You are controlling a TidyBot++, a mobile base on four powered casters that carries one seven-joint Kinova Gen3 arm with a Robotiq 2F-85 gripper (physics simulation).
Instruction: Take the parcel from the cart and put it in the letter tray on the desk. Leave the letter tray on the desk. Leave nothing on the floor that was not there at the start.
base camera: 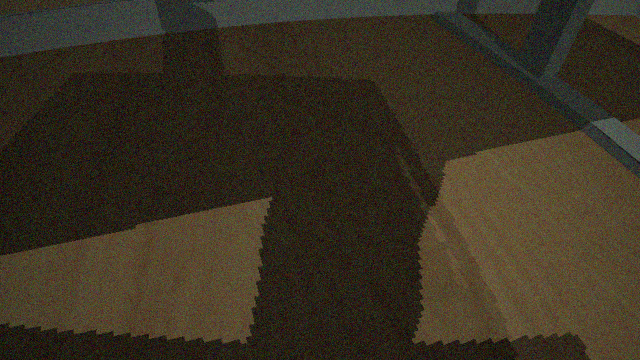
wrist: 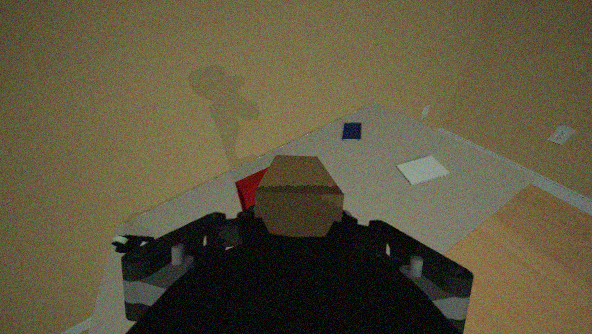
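Frame: origin at the arm's base, x back, y right, z up, level; metres.
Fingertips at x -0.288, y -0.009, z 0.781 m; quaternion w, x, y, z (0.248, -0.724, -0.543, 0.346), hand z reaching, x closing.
A point is followed by its place in that frame.
My gripper [wrist: 296, 212] {x -0.288, y -0.009, z 0.781 m} is shut on the parcel [wrist: 299, 200] {x -0.259, y 0.001, z 0.838 m}, a brown box, in the wrist view. The red letter tray [wrist: 246, 189] {x -0.748, y -0.267, z 0.327 m} shows in part, behind and to the left of the parcel; the parcel and the gripper hide the rest of it. The tray stands on the grey desk [wrist: 380, 210] {x -0.507, y 0.227, z 0.324 m}. The parcel appears above the desk; how high it is over the tray I cannot tell. The cart does not show in either view.
A dark blue item [wrist: 352, 131] {x -0.958, y 0.291, z 0.336 m} and a white flat item [wrist: 423, 170] {x -0.620, y 0.449, z 0.334 m} lie on the desk beyond the parcel. A black item [wrist: 132, 243] {x -0.583, y -0.725, z 0.355 m} is at the desk's left end. In the base view, a desk leg and its foot [base camera: 565, 97] stand at the right.
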